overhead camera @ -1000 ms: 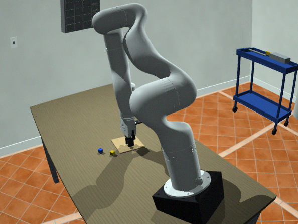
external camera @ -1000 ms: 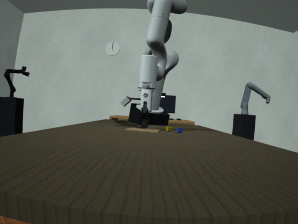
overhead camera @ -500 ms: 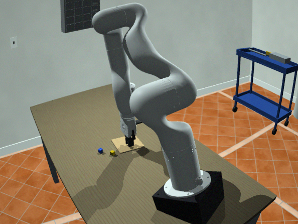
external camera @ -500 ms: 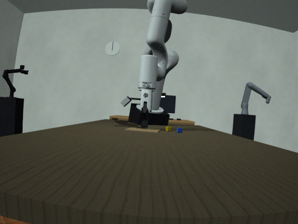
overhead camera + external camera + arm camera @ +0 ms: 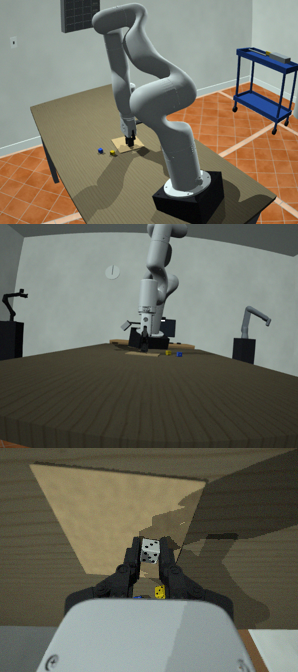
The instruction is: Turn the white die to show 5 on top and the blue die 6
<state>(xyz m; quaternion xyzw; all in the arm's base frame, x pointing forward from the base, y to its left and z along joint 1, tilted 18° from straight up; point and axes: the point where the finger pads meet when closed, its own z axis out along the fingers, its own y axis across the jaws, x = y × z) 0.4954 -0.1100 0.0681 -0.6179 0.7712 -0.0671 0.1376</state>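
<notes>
Right now the white die is 1 cm below my hand. Round my hand: tan mat 3 cm below, 3 cm ahead, 1 cm to the right; yellow die 12 cm to the left, 2 cm below; blue die 15 cm to the left, 6 cm ahead, 2 cm below.
</notes>
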